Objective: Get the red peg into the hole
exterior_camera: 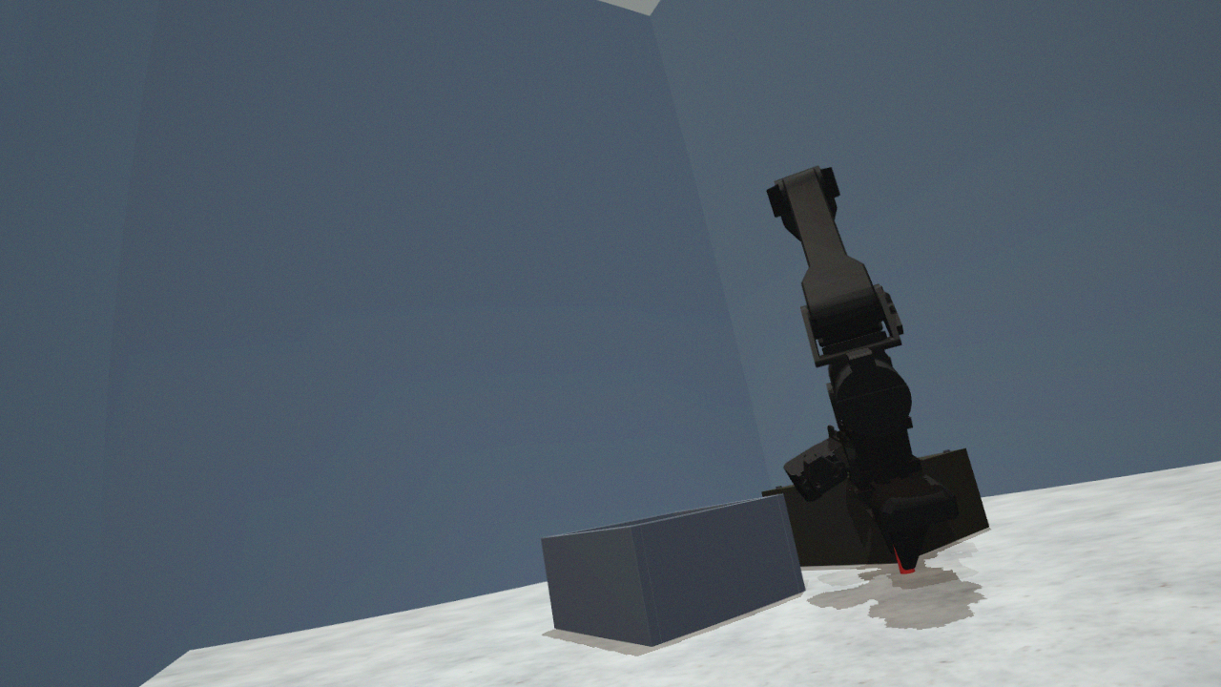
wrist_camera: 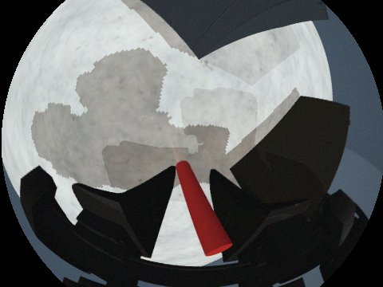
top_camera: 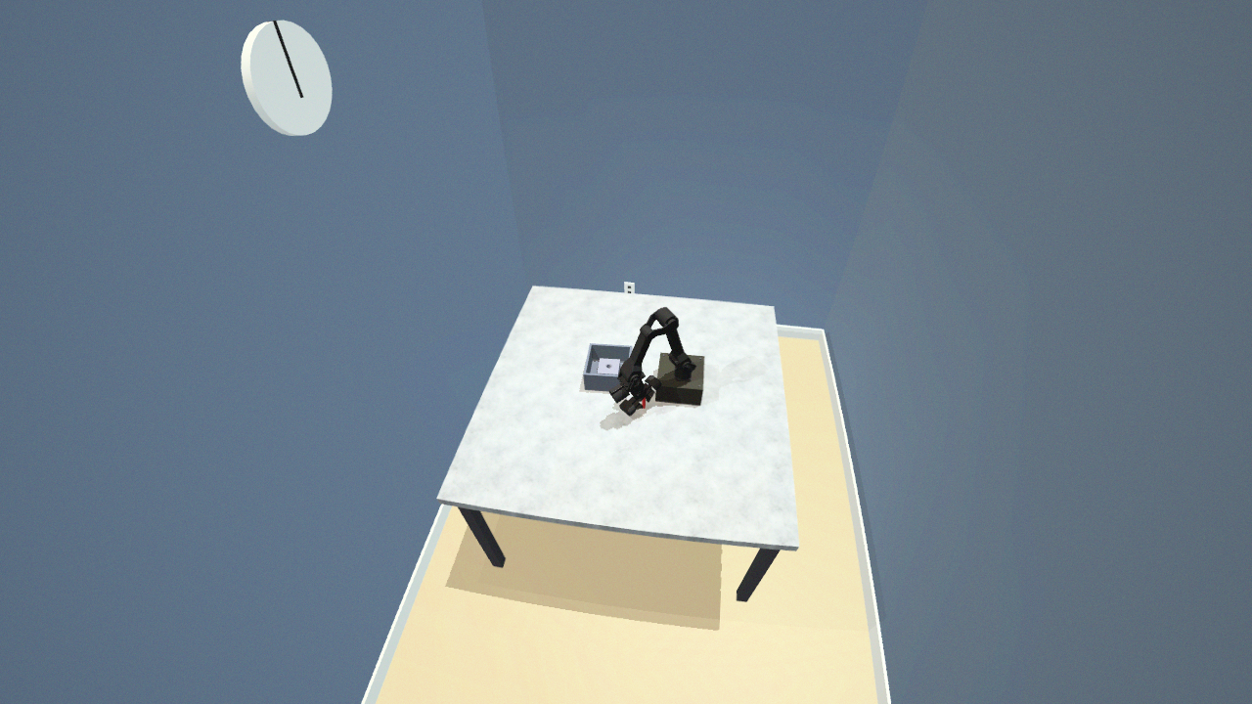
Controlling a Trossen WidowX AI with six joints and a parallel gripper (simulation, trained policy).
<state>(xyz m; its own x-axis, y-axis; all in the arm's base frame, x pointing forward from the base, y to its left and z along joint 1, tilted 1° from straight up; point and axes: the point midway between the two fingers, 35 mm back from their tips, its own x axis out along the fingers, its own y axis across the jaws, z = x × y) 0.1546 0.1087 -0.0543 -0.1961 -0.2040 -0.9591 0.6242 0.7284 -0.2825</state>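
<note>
Now: the grey box 180 mm ahead of my gripper tip, 150 mm to the right of it and 20 mm above it. From my gripper tip the other things lie so: red peg: 30 mm above, 10 mm to the left, 10 mm ahead.
</note>
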